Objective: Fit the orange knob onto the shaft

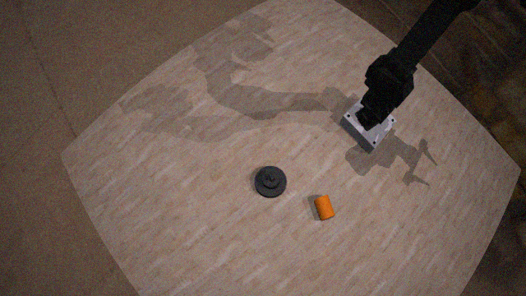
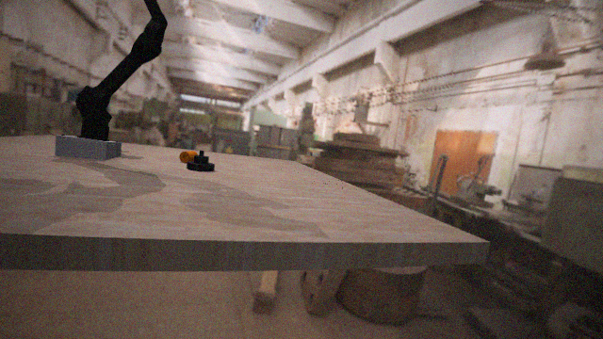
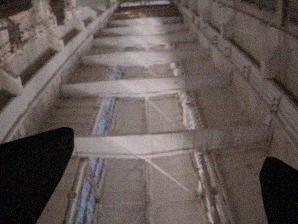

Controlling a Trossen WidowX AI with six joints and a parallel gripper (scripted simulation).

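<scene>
Now: the orange knob 680 mm below my gripper tip, 310 mm ahead of it and 70 mm to the right of it. The rest, counted from my gripper tip: dark pedestal 670 mm below, 390 mm ahead, 210 mm to the right.
</scene>
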